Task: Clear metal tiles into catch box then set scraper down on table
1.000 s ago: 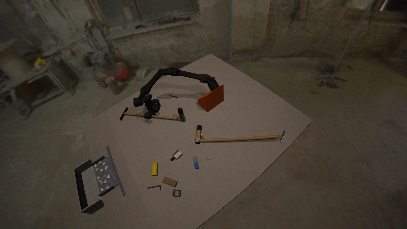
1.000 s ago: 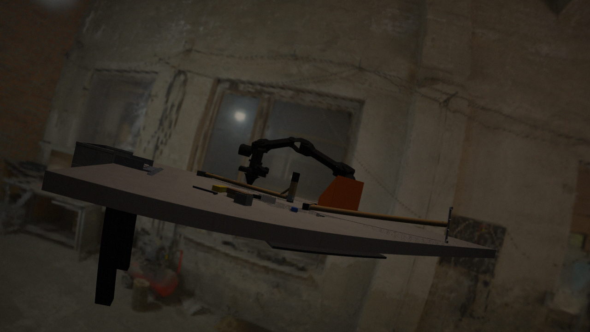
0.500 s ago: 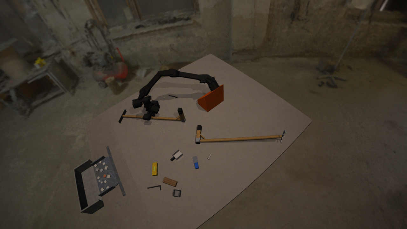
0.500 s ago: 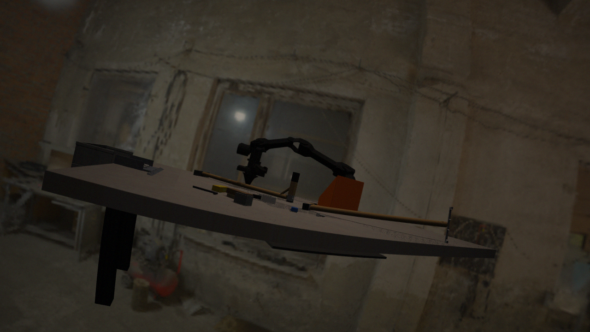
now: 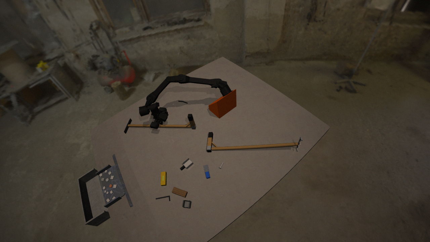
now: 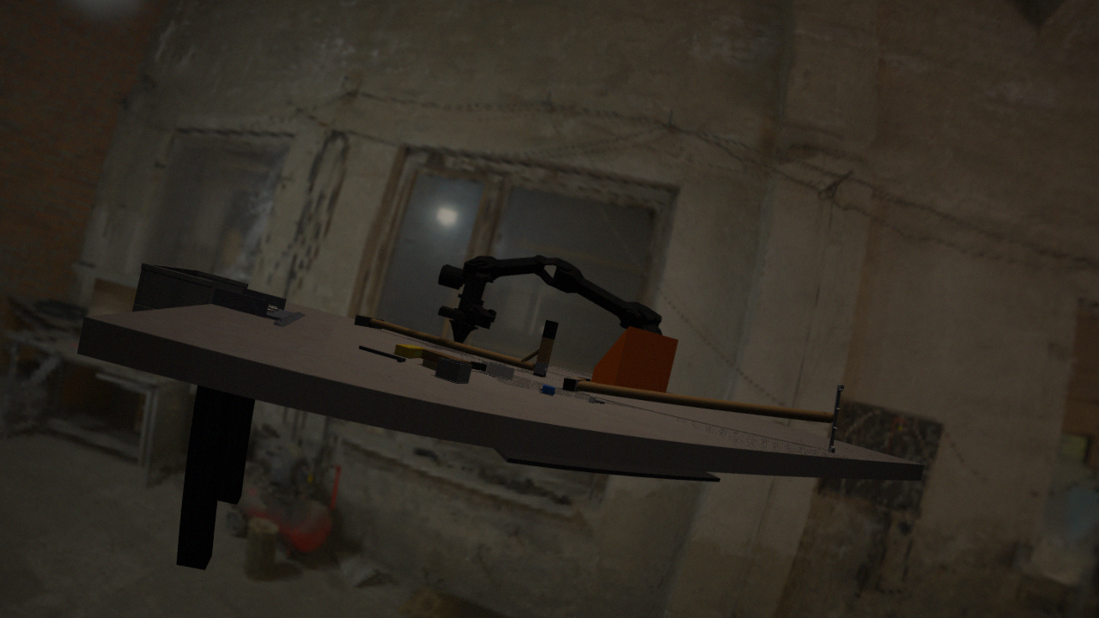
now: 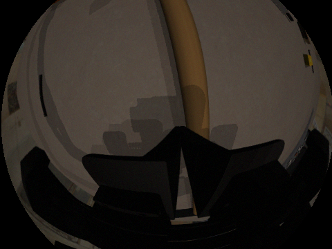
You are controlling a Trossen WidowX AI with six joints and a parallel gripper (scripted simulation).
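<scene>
Now: the wooden-shafted scraper 30 mm ahead of my gripper tip and 50 mm above it. Round my gripper tip: wooden block 180 mm ahead, 530 mm to the left; then yellow block 210 mm ahead, 390 mm to the left; then blue piece 20 mm behind, 530 mm to the left, 10 mm below.
</scene>
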